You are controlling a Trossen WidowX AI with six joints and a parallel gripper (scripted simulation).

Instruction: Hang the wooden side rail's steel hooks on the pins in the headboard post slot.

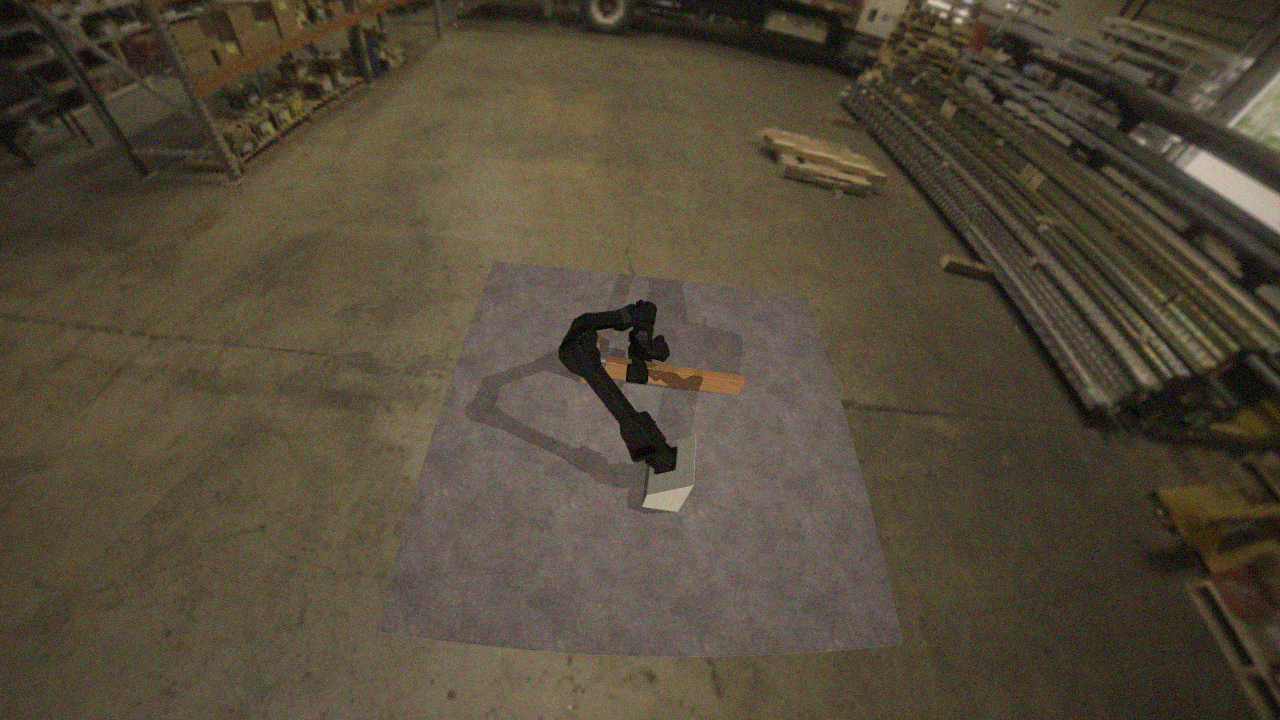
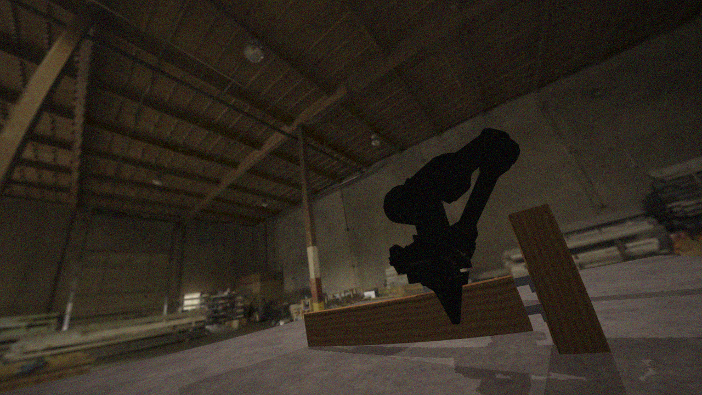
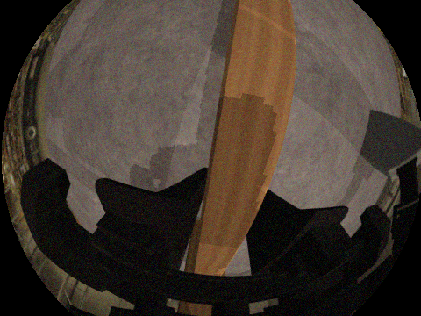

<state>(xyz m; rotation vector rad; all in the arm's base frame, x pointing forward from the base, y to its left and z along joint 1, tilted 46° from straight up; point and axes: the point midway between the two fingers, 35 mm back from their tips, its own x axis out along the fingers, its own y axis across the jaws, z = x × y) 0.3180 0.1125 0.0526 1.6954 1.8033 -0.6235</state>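
Right now my gripper tip is 1 cm past the headboard post, 14 cm to the right of it and 4 cm below it.
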